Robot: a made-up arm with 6 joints.
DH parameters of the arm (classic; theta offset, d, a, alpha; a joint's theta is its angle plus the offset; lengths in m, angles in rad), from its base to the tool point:
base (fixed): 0.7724 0 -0.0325 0
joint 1: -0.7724 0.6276 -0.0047 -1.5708
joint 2: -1.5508 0 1.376 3.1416
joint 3: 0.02 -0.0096 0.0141 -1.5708
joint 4: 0 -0.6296 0.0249 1.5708
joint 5: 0 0.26 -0.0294 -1.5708
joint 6: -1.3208 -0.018 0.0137 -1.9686
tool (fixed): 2.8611 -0.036 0 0
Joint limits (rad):
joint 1: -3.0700..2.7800
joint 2: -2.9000..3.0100
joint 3: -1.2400..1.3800
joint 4: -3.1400..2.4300
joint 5: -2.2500..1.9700
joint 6: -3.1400..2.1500
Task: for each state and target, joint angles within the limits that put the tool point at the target. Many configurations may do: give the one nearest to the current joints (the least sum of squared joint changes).
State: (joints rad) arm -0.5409 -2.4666 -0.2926 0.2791 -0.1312 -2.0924
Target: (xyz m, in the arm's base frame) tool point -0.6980 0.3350 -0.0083
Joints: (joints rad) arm -0.7730 -2.7265 -0.9421 0.0491 -0.1219 -2.0619
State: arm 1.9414 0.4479 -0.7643 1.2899 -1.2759 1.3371
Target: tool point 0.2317 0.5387 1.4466
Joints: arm 1.3707 0.1314 -1.2149 0.9868 -1.2607 1.3331
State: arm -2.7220 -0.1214 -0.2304 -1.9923 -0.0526 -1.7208
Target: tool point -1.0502 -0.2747 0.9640
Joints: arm -2.9979 0.7469 -0.3692 -1.8946 -0.0178 -1.7282
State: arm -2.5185 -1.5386 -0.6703 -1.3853 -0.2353 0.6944
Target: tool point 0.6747 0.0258 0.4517
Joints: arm -3.0266 -2.0186 -0.9803 -1.6002 -0.2621 0.6639
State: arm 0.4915 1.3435 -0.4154 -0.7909 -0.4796 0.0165
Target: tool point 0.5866 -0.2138 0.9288
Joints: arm -0.1579 1.0563 -1.1511 -1.0947 -0.1680 0.0872
